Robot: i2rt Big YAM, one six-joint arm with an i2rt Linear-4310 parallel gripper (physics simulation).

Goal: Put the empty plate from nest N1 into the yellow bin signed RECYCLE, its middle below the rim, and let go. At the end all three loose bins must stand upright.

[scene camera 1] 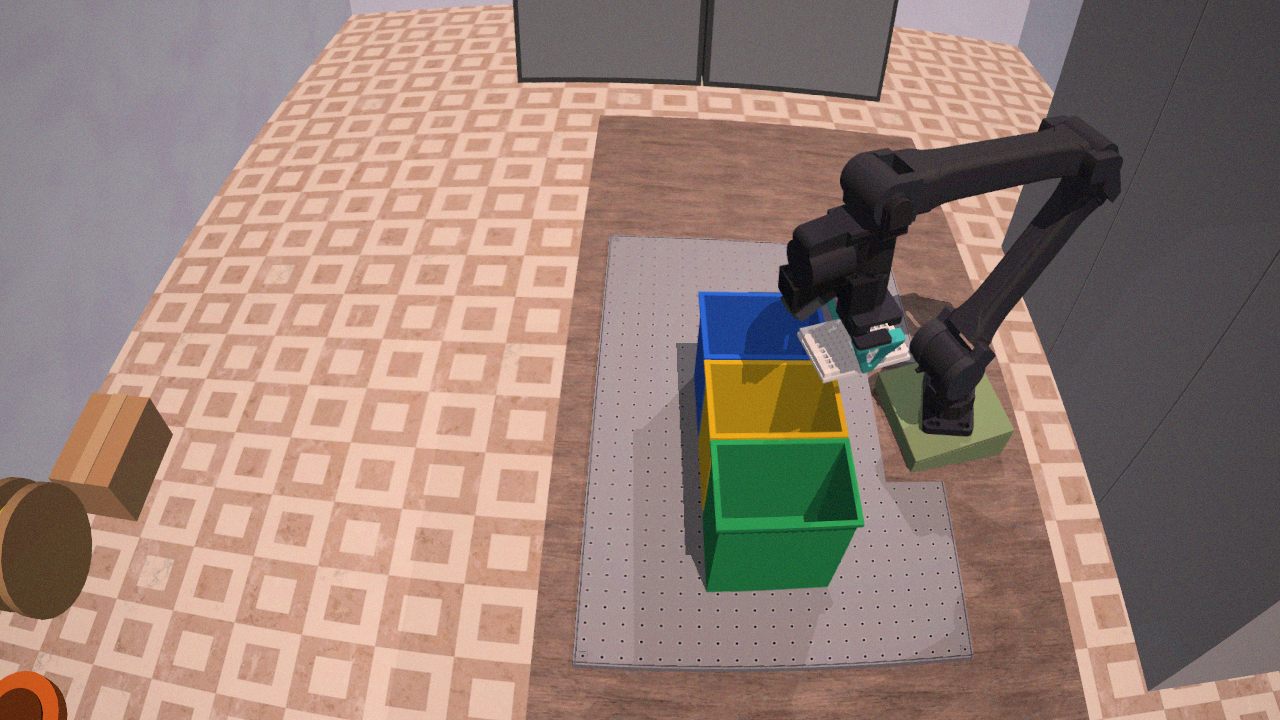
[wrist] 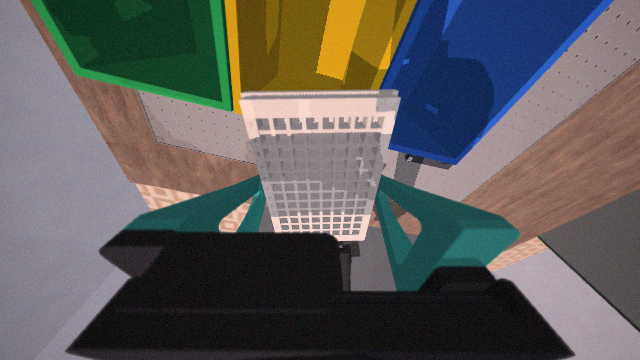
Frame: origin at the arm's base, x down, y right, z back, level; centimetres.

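Seen in the pictures: gripper, fingertip midpoint: [scene camera 1: 853, 347] [wrist: 320, 180]; arm's base at its link origin: [scene camera 1: 947, 404].
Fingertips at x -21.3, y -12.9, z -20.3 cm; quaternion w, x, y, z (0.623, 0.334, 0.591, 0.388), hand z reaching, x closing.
Note:
Pixels of each thing's middle, then the offset from my fingertips to it. Level surfaces: height alone.
- white gridded plate at the middle of its body: [wrist: 320, 185] [scene camera 1: 854, 343] dx -0.6, dy +0.1, dz +0.0 cm
- yellow bin at the middle of its body: [scene camera 1: 766, 438] [wrist: 319, 20] dx +16.0, dy -4.9, dz -8.7 cm
- upright blue bin at the middle of its body: [scene camera 1: 757, 367] [wrist: 422, 55] dx +16.0, dy +8.0, dz -12.0 cm
- upright green bin at the middle of its body: [scene camera 1: 775, 520] dx +16.0, dy -17.7, dz -5.4 cm
- perforated grey board at its surface level: dx +24.9 cm
- brown wooden surface at its surface level: dx +26.3 cm
My gripper [scene camera 1: 857, 345] [wrist: 320, 180] is shut on the white gridded plate [scene camera 1: 828, 345] [wrist: 320, 160], its teal fingers on the plate's two long sides. The plate is held in the air at the right of the bins in the scene view. In the wrist view its far end overlaps the near end of the yellow bin [scene camera 1: 774, 398] [wrist: 295, 45]. The yellow bin stands upright between the upright blue bin [scene camera 1: 738, 324] [wrist: 450, 100] and the upright green bin [scene camera 1: 774, 557] [wrist: 150, 45]. The RECYCLE sign does not show. A dark piece beside the blue bin's near end may be nest N1.
The bins stand in a row on the perforated grey board [scene camera 1: 631, 537], which lies on the brown wooden surface [scene camera 1: 698, 170]. My arm's base is on a light green block [scene camera 1: 989, 420] at the right. A dark grey cabinet [scene camera 1: 1172, 358] stands beyond it.

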